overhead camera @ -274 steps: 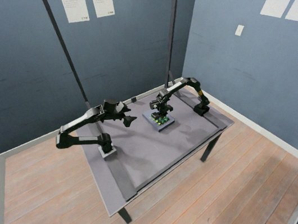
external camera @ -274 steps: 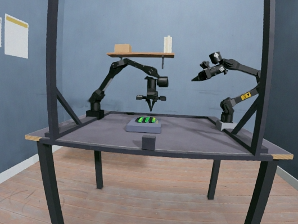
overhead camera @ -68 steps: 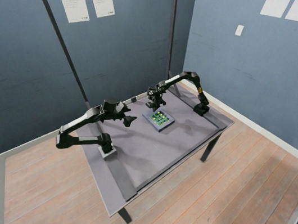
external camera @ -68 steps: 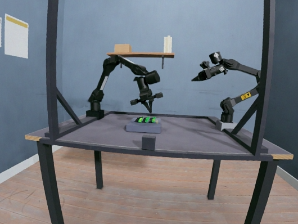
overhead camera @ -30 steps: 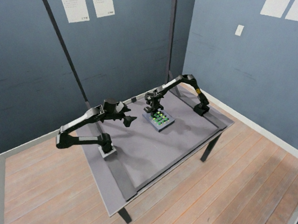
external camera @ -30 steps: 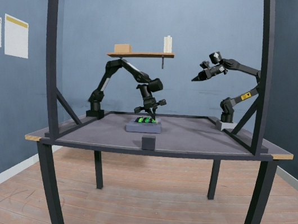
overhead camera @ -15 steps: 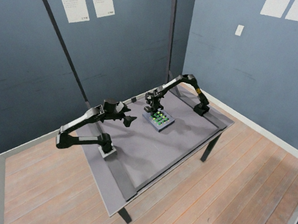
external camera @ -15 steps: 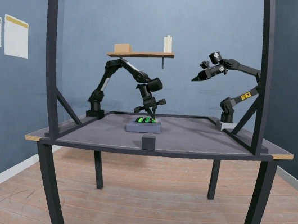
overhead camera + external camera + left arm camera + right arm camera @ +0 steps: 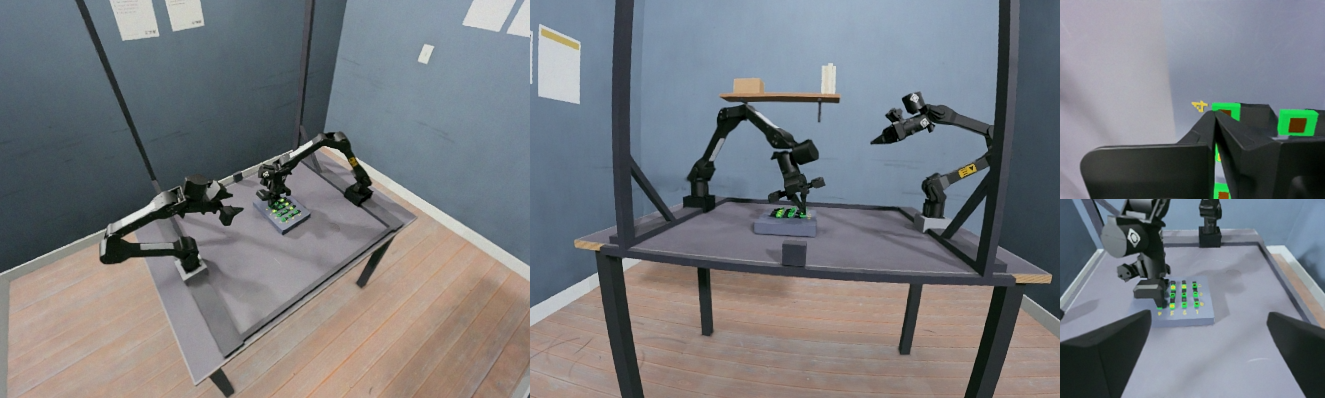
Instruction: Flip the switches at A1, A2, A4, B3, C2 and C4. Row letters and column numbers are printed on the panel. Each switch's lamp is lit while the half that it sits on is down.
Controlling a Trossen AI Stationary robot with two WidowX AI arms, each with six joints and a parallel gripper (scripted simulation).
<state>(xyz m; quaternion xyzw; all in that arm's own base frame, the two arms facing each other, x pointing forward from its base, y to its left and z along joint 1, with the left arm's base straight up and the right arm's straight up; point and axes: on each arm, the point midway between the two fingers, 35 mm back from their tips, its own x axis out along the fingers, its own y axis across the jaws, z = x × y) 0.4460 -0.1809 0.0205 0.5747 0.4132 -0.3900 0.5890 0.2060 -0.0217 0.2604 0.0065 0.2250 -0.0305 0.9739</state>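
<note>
My left gripper is now 40 mm above the switch A4. The rest, counted from my left hand: switch A3: 30 mm ahead, 10 mm to the left, 40 mm below; switch B4: 10 mm behind, 40 mm to the left, 40 mm below; switch B3: 30 mm ahead, 50 mm to the left, 40 mm below.
</note>
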